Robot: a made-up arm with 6 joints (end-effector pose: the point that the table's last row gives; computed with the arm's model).
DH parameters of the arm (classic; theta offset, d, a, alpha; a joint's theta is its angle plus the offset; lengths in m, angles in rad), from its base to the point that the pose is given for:
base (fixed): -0.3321 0 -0.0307 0
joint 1: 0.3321 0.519 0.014 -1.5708
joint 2: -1.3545 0 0.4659 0
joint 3: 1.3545 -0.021 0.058 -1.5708
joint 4: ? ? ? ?
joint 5: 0 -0.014 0.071 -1.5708
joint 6: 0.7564 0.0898 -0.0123 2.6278
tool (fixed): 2.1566 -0.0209 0 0
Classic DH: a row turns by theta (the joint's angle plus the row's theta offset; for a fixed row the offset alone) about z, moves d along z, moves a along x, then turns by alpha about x.
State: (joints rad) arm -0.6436 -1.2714 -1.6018 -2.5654 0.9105 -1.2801
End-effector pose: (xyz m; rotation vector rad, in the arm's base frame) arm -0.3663 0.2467 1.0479 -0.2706 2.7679 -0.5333
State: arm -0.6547 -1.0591 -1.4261 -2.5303 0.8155 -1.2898
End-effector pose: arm -0.2163 0.1438 1.1111 0.3884 -3.0705 0.1080
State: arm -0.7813 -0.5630 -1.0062 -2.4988 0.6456 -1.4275
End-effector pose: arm 0.0796 -0.0904 1.0292 0.1782 -2.1512 -0.8588
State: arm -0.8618 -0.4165 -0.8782 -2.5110 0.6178 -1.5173
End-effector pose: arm 0.1219 -0.1531 0.9616 0.0406 -1.8261 -1.0654
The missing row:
joint 4: 0 0.165 0.015 1.5708
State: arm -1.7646 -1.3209 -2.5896 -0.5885 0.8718 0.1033
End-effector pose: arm 0.0433 0.6293 0.9012 -2.6168 0.3643 -1.2912
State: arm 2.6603 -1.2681 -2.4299 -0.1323 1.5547 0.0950
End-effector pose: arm 0.4178 -0.1730 0.9553 -1.1803 1.9524 -1.9849
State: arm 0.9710 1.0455 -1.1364 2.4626 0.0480 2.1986
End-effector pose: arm 0.2993 0.3540 0.3838 0.7542 0.0111 -2.2318
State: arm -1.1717 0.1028 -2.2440 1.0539 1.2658 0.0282
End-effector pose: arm 0.1447 -0.3120 1.1062 -0.2458 -0.7893 0.3701
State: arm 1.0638 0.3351 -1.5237 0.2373 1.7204 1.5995
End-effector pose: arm 0.1838 0.4035 0.7953 -0.0355 1.0974 0.6966
